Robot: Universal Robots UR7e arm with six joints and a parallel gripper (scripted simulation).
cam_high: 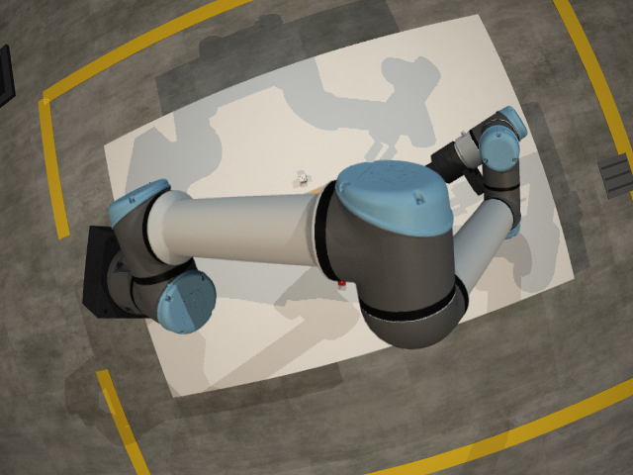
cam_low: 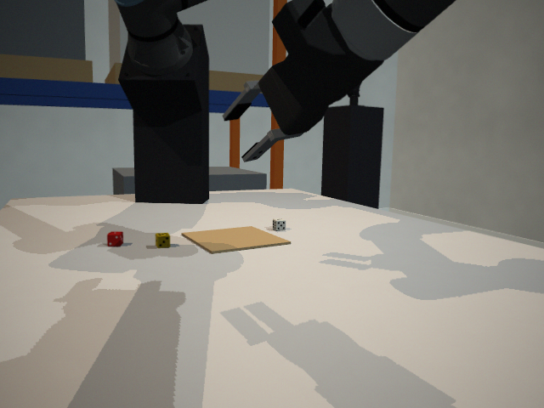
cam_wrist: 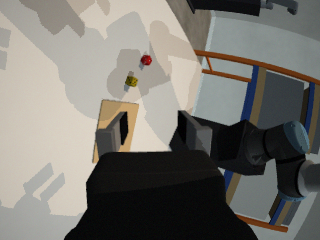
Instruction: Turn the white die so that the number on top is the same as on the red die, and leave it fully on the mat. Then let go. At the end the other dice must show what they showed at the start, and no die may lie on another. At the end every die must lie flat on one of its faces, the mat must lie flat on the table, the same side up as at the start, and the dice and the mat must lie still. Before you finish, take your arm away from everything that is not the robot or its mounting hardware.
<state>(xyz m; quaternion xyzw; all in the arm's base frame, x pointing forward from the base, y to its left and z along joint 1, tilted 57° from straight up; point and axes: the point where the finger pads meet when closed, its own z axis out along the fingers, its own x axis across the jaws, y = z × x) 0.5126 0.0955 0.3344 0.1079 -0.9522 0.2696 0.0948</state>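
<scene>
Now: hand 220 mm past the red die, 120 mm to the left of it and 170 mm above it. The rest, counted from my hand: yellow die (180 mm behind, 50 mm to the right, 170 mm below); then tan mat (180 mm behind, 70 mm to the left, 180 mm below); then white die (220 mm behind, 180 mm to the left, 170 mm below).
</scene>
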